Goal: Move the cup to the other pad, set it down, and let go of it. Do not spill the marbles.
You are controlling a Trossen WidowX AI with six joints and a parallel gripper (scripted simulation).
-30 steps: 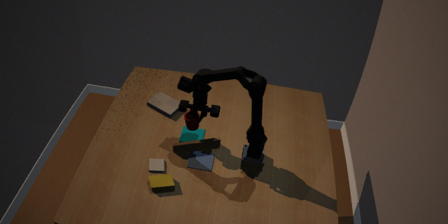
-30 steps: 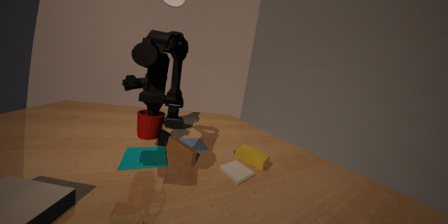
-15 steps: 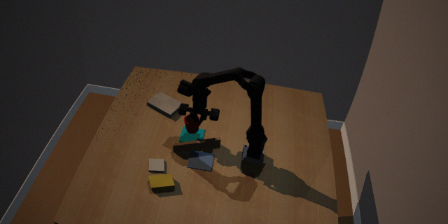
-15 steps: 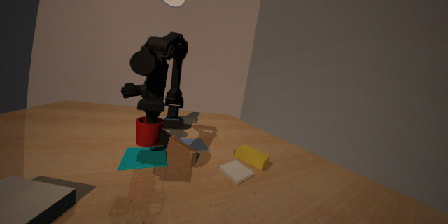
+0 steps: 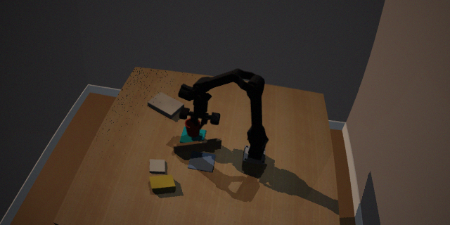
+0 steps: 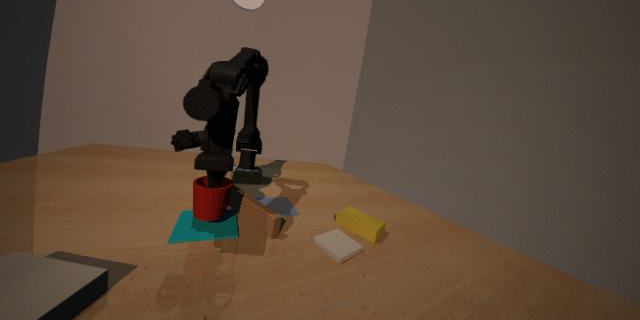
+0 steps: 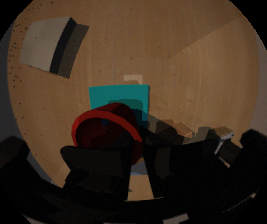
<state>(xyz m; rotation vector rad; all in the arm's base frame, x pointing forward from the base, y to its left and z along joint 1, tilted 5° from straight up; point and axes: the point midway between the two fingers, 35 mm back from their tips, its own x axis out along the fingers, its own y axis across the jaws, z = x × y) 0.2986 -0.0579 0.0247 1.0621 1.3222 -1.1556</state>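
The teal pad is 7 cm below my gripper tip and 3 cm ahead of it. Round my gripper tip: wooden bar (8 cm to the left, 5 cm below, 2 cm behind); then blue-grey pad (15 cm to the left, 7 cm below, 7 cm behind); then red cup (3 cm ahead).
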